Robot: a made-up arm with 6 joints. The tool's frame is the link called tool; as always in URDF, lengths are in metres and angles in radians. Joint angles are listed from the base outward. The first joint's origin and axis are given. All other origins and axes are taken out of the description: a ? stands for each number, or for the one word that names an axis. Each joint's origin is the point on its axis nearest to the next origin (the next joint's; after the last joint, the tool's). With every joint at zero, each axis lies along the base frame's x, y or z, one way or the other. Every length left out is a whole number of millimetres.
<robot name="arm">
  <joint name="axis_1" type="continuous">
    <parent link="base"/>
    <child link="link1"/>
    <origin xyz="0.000 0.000 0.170"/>
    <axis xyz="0 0 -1"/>
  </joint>
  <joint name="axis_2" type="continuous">
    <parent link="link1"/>
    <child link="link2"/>
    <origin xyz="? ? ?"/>
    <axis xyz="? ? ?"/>
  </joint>
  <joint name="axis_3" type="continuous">
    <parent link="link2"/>
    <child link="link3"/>
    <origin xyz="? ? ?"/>
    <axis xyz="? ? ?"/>
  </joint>
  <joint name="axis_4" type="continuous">
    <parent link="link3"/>
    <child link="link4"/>
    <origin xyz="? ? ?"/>
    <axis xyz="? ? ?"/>
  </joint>
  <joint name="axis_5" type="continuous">
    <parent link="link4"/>
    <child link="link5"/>
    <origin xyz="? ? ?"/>
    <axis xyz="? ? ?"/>
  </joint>
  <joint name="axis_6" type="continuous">
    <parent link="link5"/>
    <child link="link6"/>
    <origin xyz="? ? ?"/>
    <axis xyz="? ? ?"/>
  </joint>
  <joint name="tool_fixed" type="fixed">
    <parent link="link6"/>
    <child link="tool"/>
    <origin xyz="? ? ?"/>
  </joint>
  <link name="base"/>
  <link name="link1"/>
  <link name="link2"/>
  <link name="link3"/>
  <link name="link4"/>
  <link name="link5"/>
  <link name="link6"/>
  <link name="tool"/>
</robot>
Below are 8 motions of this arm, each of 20 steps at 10 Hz.
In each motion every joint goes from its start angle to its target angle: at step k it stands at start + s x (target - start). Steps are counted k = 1, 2, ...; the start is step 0. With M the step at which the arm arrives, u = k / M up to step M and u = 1 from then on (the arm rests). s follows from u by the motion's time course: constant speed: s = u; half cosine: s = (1 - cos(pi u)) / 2; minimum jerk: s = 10 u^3 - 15 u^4 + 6 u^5.
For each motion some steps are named. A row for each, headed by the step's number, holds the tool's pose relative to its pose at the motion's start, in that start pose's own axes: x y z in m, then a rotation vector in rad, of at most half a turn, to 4 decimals.
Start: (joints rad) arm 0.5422 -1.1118 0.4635 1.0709 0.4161 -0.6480
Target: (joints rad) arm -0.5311 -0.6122 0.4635 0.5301 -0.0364 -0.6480
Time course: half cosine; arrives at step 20
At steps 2, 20:
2: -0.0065 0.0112 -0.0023 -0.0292 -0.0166 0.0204
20: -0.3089 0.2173 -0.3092 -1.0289 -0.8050 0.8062

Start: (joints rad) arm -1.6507 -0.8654 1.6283 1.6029 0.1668 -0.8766
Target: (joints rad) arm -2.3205 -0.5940 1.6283 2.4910 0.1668 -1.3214
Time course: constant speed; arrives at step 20
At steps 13, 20:
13: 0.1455 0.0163 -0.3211 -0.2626 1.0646 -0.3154
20: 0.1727 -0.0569 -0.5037 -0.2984 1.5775 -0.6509

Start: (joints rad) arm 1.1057 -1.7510 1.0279 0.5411 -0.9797 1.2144
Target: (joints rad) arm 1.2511 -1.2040 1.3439 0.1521 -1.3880 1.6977
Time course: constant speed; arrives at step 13
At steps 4, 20:
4: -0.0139 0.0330 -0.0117 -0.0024 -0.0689 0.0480
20: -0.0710 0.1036 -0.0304 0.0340 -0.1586 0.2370

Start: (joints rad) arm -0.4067 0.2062 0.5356 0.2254 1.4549 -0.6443
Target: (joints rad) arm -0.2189 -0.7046 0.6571 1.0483 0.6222 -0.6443
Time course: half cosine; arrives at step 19
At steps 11, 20:
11: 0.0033 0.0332 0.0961 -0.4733 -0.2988 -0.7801
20: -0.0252 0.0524 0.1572 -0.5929 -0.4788 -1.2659

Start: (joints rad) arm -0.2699 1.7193 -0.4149 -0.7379 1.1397 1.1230
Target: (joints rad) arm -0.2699 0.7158 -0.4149 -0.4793 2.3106 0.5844
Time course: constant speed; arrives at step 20
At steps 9, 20:
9: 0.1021 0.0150 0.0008 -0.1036 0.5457 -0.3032
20: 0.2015 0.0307 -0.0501 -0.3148 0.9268 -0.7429

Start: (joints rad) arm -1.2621 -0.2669 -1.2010 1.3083 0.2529 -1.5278
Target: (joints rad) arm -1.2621 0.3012 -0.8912 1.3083 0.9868 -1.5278
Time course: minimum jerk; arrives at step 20
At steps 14, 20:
14: -0.2203 0.0694 0.0787 -0.3251 -0.2812 0.9234
20: -0.2613 0.0754 0.0800 -0.4214 -0.3001 1.1000

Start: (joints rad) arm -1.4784 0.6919 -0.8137 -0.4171 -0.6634 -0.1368
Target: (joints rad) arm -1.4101 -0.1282 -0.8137 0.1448 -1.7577 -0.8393
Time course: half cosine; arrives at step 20
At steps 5, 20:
5: -0.0054 -0.0061 -0.0199 -0.2641 0.2078 0.0824
20: -0.0892 -0.1863 -0.0791 -2.0173 0.8789 0.3170

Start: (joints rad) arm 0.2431 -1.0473 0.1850 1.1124 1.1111 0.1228
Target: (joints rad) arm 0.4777 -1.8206 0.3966 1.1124 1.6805 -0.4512
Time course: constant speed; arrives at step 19
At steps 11, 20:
11: 0.0122 -0.0460 0.1312 0.2655 -0.1341 -0.1470
20: -0.0193 -0.0642 0.2155 0.3972 -0.2521 -0.0847

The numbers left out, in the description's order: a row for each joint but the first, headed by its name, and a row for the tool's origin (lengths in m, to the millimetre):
axis_2: xyz 0.190 -0.010 0.000, axis 1 0 0
axis_3: xyz 0.000 -0.272 -0.153, axis 0 0 -1
axis_4: xyz -0.085 0.230 0.000, axis 0 1 0
axis_5: xyz 0.095 0.000 -0.018, axis 1 0 0
axis_6: xyz 0.000 0.083 -0.013, axis 0 -1 0
tool: xyz -0.018 0.000 0.059

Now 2 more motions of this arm.
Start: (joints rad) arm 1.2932 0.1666 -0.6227 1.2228 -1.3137 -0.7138
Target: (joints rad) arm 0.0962 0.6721 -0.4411 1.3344 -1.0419 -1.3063
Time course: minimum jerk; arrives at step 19
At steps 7, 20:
7: 0.0013 -0.0210 0.0322 -0.1446 -0.0568 -0.0327
20: -0.0684 0.0262 0.0610 -0.7348 -0.1116 -0.0704

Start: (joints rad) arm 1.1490 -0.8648 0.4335 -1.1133 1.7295 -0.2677
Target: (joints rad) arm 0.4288 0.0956 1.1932 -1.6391 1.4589 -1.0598
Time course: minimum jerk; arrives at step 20
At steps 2, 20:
2: 0.0013 -0.0007 -0.0016 -0.0022 -0.0018 0.0063
20: 0.2123 0.0341 -0.1995 -0.1146 -0.0020 -0.0256

